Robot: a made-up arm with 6 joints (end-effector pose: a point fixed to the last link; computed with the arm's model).
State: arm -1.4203 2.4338 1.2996 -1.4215 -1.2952 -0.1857
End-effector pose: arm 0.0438 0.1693 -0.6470 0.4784 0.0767 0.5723 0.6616
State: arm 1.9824 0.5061 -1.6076 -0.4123 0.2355 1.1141
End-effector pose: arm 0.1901 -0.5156 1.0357 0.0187 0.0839 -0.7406 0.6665
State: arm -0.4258 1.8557 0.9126 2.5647 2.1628 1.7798
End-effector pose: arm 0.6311 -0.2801 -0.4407 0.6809 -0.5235 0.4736 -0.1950
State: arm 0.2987 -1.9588 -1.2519 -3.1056 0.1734 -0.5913
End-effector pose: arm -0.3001 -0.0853 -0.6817 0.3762 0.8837 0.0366 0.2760
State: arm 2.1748 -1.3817 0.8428 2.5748 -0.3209 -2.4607
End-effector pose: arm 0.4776 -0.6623 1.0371 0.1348 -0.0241 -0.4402 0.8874
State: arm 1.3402 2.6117 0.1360 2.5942 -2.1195 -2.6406
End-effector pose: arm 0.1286 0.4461 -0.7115 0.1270 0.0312 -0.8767 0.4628
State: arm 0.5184 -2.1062 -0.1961 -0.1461 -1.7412 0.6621
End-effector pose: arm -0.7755 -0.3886 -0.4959 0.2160 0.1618 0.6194 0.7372
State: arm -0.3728 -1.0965 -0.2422 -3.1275 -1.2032 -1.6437
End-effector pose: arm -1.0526 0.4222 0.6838 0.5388 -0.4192 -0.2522 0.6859
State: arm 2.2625 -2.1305 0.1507 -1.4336 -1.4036 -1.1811
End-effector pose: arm 0.6047 -0.8471 -0.2642 0.6915 0.5813 0.2983 -0.3081
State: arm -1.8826 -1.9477 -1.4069 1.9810 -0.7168 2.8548
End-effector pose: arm 0.0161 0.2208 -0.6447 0.1767 -0.6057 -0.6863 -0.3619
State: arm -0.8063 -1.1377 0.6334 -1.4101 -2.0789 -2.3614
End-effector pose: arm -0.4795 0.5956 1.0625 0.2614 -0.1111 0.6814 0.6745
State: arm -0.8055 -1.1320 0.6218 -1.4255 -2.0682 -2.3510
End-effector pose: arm -0.4814 0.5973 1.0633 0.2698 -0.1080 0.6755 0.6777
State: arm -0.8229 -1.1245 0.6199 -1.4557 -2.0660 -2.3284
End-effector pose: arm -0.4670 0.6014 1.0691 0.2884 -0.0845 0.6676 0.6811
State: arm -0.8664 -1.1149 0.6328 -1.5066 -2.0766 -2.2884
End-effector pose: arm -0.4293 0.6071 1.0816 0.3210 -0.0315 0.6550 0.6834
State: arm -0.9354 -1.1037 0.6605 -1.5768 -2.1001 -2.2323
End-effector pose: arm -0.3697 0.6105 1.0995 0.3659 0.0492 0.6328 0.6806
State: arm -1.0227 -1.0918 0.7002 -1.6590 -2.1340 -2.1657
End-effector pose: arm -0.2962 0.6056 1.1197 0.4165 0.1483 0.5971 0.6693
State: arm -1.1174 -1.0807 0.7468 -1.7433 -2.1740 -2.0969
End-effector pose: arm -0.2203 0.5899 1.1387 0.4648 0.2512 0.5484 0.6481
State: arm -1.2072 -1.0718 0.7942 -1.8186 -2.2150 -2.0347
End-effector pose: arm -0.1536 0.5659 1.1537 0.5035 0.3435 0.4937 0.6203
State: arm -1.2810 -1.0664 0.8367 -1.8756 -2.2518 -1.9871
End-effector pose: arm -0.1032 0.5401 1.1634 0.5287 0.4146 0.4444 0.5925
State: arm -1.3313 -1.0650 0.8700 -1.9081 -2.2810 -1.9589
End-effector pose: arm -0.0715 0.5192 1.1682 0.5403 0.4605 0.4113 0.5717
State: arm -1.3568 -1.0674 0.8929 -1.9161 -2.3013 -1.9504
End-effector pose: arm -0.0561 0.5068 1.1691 0.5410 0.4830 0.3988 0.5613
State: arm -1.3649 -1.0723 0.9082 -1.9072 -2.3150 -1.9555
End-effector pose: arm -0.0512 0.5012 1.1678 0.5350 0.4898 0.4019 0.5589
